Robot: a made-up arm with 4 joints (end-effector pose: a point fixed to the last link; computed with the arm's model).
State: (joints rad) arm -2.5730 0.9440 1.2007 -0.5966
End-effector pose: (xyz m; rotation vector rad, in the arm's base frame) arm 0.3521 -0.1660 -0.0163 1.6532 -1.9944 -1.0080
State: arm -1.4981 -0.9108 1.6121 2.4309
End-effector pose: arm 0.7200 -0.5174 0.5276 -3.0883 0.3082 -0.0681
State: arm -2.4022 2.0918 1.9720 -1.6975
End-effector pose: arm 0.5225 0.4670 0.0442 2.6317 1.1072 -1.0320
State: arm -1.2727 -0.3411 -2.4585 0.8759
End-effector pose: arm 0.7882 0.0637 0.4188 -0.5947 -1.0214 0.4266
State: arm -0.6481 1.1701 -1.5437 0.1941
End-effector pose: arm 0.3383 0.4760 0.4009 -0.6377 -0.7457 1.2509
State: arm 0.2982 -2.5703 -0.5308 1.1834
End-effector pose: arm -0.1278 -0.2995 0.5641 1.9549 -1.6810 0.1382
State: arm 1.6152 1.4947 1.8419 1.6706
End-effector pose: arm -0.0649 0.5235 -0.0428 0.2675 -0.0472 0.1808
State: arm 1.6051 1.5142 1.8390 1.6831
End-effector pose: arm -0.0586 0.5225 -0.0416 0.2655 -0.0415 0.1725
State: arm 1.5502 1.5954 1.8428 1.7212
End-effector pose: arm -0.0332 0.5149 -0.0346 0.2724 -0.0033 0.1222
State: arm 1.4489 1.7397 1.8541 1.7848
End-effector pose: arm 0.0123 0.4939 -0.0299 0.2804 0.0672 0.0278
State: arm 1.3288 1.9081 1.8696 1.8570
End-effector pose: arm 0.0627 0.4574 -0.0378 0.2764 0.1486 -0.0847
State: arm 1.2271 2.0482 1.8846 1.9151
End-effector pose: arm 0.0993 0.4174 -0.0542 0.2614 0.2154 -0.1795
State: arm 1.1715 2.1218 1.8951 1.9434
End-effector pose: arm 0.1158 0.3926 -0.0657 0.2503 0.2507 -0.2314
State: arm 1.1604 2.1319 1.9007 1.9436
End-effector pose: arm 0.1179 0.3882 -0.0670 0.2513 0.2575 -0.2432
